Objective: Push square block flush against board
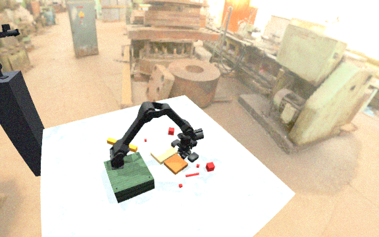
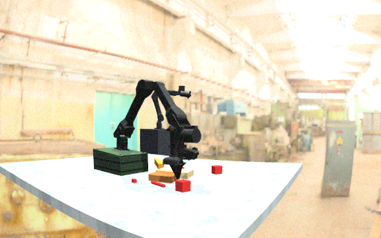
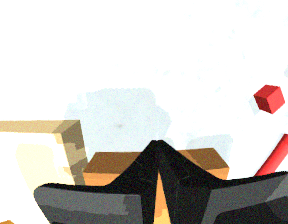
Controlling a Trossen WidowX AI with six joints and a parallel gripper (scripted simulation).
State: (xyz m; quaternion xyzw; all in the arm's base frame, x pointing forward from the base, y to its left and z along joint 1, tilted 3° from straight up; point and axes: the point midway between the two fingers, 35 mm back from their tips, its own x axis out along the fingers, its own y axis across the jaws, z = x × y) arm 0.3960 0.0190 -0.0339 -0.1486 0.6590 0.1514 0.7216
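Right now my gripper tip is 120 mm to the left of the red stick, 10 mm short of it and 10 mm above it. Round my gripper tip: yellow bar 360 mm behind, 210 mm to the left; board 100 mm behind, 80 mm to the left; square block 60 mm behind, 30 mm to the right.
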